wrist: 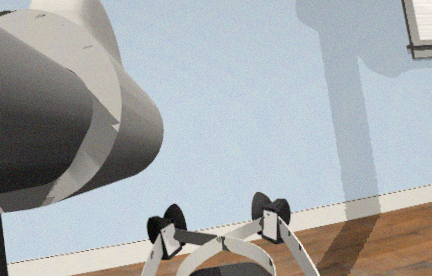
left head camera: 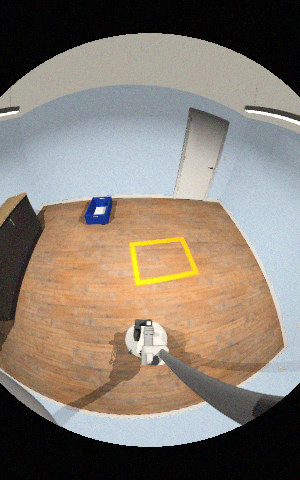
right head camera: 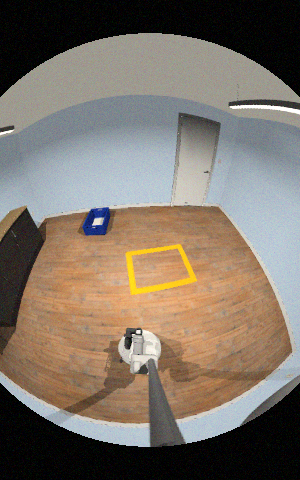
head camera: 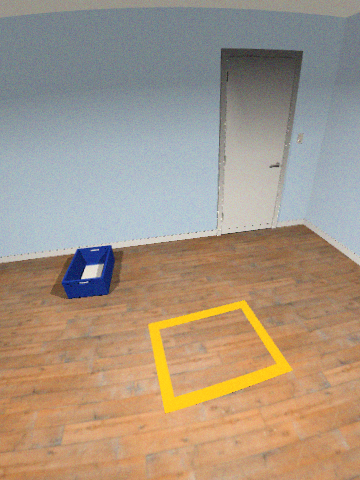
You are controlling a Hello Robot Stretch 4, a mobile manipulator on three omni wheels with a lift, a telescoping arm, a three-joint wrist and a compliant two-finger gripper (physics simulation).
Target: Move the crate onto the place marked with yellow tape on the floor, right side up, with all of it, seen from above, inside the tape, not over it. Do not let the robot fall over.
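Frame: origin at the robot's base, x ahead, y left, z up, level; millimetres.
Seen in the pictures: gripper, fingertip midpoint: (wrist: 218, 214) (left head camera: 135, 355) (right head camera: 125, 363).
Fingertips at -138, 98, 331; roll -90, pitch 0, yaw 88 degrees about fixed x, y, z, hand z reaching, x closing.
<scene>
A point is followed by its place in that frame, as x, y, z.
A blue crate (head camera: 88, 289) @(1707, 896, 73) (left head camera: 97, 218) @(1709, 884, 105) (right head camera: 95, 230) @(1708, 883, 79) stands upright on the floor near the far wall, left of the tape. Something white lies flat inside it. The yellow tape square (head camera: 227, 387) @(777, -265, -27) (left head camera: 167, 278) @(766, -273, -27) (right head camera: 164, 287) @(757, -281, -28) lies on the floor between the robot's base and the door, to the right of and nearer than the crate. In the wrist view my gripper (wrist: 218, 214) @(-138, 98, 331) is open, with a gap between its two dark fingertips and a wall behind them. The crate and the tape do not show in the wrist view.
A dark cabinet (left head camera: 17, 250) @(734, 2002, 335) (right head camera: 17, 265) @(646, 1992, 323) with a wooden top stands at the left wall. A closed door (head camera: 255, 150) @(2805, -1002, 1078) (left head camera: 200, 155) @(2802, -975, 1105) (right head camera: 196, 160) @(2806, -1019, 1105) is in the far wall, right of the crate. The robot's round base (left head camera: 131, 345) @(-66, 137, 187) (right head camera: 156, 345) @(34, -159, 185) is nearer than the tape.
</scene>
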